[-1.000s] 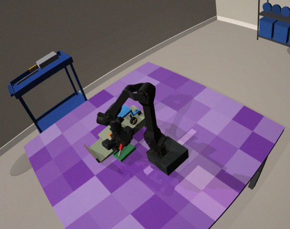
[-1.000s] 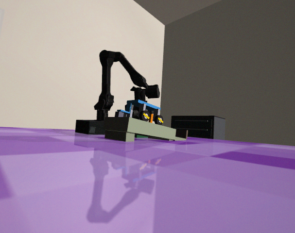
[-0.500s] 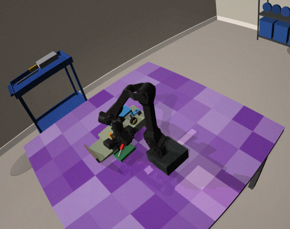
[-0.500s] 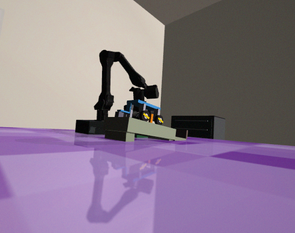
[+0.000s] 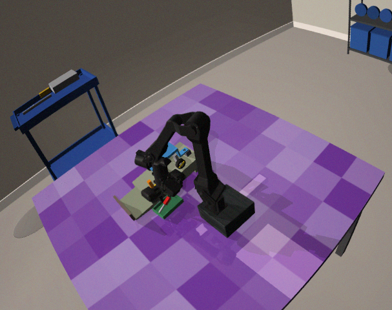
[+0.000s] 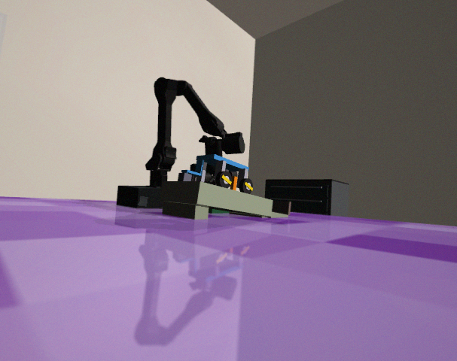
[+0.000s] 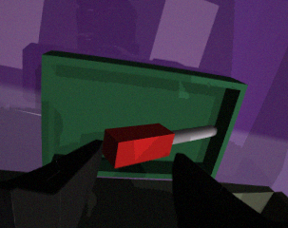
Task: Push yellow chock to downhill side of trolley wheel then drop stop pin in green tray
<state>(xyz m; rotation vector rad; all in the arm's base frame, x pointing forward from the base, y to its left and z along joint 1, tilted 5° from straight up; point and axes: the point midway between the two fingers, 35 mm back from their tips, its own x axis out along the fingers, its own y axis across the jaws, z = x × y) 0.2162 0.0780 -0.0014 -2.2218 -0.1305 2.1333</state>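
The red-headed stop pin lies 10 mm behind my gripper tip, 20 mm to the left of it and 10 mm below it. From my gripper tip the other things lie so: yellow chock (60 mm ahead, 20 mm to the right, 40 mm above); then green tray (10 mm behind, 50 mm below); then blue trolley (110 mm ahead, 110 mm to the right, 70 mm above).
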